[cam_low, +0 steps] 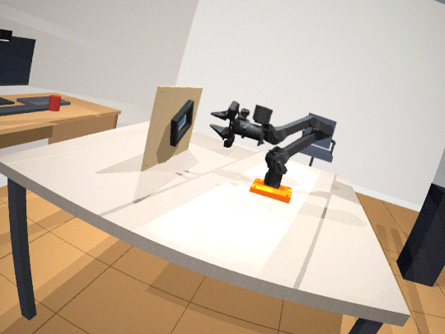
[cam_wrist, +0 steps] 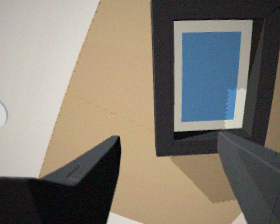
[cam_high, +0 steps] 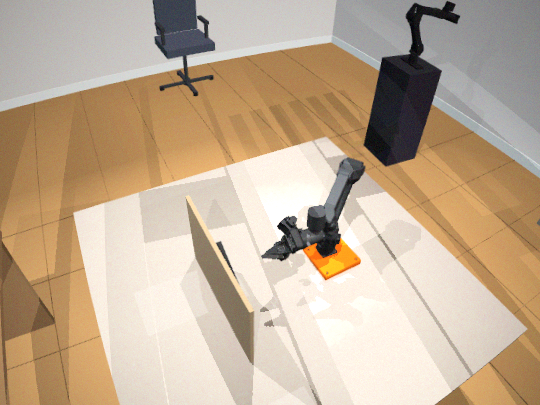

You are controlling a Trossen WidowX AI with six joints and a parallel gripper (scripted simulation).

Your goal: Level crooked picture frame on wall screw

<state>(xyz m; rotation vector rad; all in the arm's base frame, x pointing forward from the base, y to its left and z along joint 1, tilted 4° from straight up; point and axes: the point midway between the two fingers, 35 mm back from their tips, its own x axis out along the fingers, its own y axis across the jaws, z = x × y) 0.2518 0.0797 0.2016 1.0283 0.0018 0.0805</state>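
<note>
My gripper tip is now 130 mm short of the picture frame, 50 mm above it and 20 mm to the left of it. From my gripper tip the other things lie so: wall board 140 mm ahead, 60 mm below, 10 mm to the right.
</note>
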